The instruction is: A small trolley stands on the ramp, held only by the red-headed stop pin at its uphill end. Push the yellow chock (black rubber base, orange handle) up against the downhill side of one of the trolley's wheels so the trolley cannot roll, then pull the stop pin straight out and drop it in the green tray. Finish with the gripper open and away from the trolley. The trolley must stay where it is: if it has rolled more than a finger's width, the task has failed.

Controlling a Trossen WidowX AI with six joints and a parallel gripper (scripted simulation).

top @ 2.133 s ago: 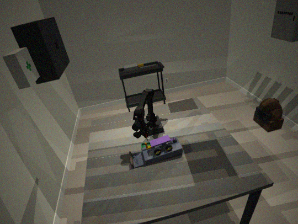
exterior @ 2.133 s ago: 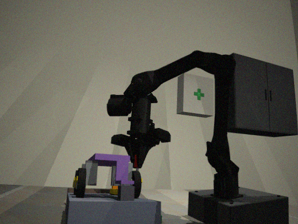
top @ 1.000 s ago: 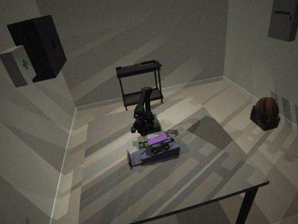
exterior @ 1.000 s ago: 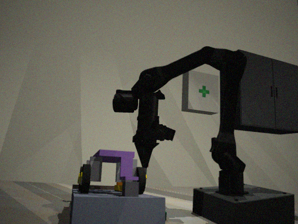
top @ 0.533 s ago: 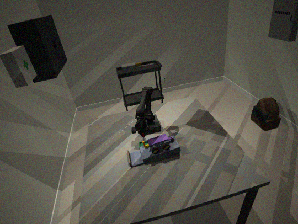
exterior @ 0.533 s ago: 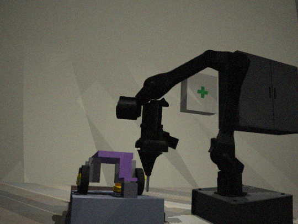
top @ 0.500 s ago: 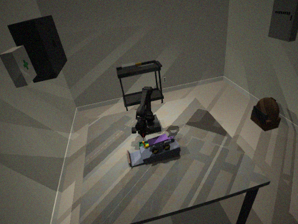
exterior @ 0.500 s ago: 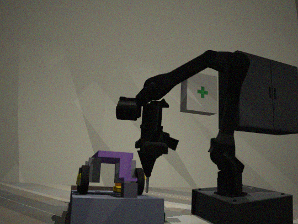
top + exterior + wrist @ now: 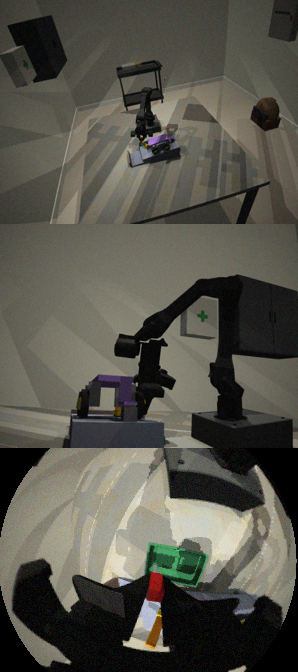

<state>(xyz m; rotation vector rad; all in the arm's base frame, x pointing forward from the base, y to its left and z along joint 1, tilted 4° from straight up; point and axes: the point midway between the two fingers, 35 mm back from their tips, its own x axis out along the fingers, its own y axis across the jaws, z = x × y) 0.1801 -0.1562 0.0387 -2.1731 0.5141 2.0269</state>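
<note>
Right now my gripper tip is 3 cm to the right of the green tray and 7 cm above it. The rest, counted from my gripper tip: red-headed stop pin right at my gripper tip; yellow chock 9 cm ahead, 2 cm to the left, 2 cm above; purple trolley 15 cm ahead, 10 cm to the left, 5 cm above.
</note>
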